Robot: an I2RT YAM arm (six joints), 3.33 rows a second.
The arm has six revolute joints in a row. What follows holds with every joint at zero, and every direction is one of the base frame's. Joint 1 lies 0.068 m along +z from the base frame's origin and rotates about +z. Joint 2 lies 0.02 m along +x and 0.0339 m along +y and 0.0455 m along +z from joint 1 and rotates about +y. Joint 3 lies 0.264 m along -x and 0.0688 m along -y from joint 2 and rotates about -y. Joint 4 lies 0.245 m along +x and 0.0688 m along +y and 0.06 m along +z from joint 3 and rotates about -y. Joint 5 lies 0.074 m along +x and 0.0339 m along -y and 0.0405 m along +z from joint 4 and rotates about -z. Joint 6 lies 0.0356 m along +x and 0.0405 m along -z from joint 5 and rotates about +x. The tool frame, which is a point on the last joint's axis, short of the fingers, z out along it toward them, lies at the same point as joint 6; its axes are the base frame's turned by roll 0, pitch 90 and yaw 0 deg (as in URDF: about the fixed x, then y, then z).
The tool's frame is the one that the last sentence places.
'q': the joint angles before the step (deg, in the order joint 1, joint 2, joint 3, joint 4, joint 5, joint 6). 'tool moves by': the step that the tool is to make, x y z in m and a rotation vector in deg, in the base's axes. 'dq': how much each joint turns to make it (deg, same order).
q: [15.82 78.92 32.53 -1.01 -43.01 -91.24]
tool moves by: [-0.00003 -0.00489 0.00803 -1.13 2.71 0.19]
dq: [-1.15 -0.93 2.60 -7.63 -0.58 -1.73]
